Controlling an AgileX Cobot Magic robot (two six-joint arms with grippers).
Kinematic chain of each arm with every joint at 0, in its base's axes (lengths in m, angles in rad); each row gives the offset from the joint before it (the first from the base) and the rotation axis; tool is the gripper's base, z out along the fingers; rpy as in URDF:
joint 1: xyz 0 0 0.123 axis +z
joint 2: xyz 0 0 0 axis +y
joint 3: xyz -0.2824 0 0.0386 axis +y
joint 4: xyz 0.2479 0 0.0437 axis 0.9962 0 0.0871
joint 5: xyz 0 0 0 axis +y
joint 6: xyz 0.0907 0 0.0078 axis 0.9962 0 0.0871
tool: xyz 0 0 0 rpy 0 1.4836 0
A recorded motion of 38 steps. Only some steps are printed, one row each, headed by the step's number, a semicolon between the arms.
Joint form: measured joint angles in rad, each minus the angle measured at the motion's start. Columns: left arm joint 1, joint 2, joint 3, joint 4, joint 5, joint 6; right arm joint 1, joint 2, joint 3, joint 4, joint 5, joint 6.
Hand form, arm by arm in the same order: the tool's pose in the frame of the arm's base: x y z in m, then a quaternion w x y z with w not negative. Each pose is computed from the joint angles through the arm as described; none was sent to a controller.
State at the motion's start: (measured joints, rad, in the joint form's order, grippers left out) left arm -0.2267 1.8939 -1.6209 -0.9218 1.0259 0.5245; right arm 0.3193 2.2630 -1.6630 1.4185 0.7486 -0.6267
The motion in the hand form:
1: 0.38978 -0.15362 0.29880 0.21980 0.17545 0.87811 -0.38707; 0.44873 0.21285 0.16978 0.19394 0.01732 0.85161 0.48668
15: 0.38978 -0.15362 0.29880 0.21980 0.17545 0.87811 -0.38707; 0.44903 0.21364 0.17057 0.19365 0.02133 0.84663 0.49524
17: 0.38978 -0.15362 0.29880 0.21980 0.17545 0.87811 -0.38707; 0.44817 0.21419 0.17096 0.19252 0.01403 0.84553 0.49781
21: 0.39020 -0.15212 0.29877 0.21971 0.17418 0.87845 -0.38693; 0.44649 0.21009 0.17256 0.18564 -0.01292 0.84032 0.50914
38: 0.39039 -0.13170 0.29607 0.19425 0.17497 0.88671 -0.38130; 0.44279 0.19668 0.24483 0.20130 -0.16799 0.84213 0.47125
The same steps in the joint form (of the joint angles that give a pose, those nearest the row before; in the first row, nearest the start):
1: 0.0000 0.0000 0.0000 0.0000 0.0000 0.0000; 0.0000 0.0024 0.0000 0.0002 -0.0015 -0.0022
15: 0.0000 0.0000 0.0000 0.0000 0.0000 0.0000; 0.0000 0.0040 0.0000 0.0274 0.0048 -0.0126
17: 0.0000 0.0000 0.0000 0.0000 0.0000 0.0000; 0.0000 0.0040 0.0000 0.0293 0.0168 -0.0241
21: 0.0039 0.0000 0.0000 0.0000 0.0020 0.0000; -0.0150 0.0040 0.0000 0.0292 0.0800 -0.0647
38: 0.0562 0.0000 0.0000 0.0284 0.0831 0.0000; -0.0488 -0.0767 -0.1762 -0.2739 0.2839 0.0082

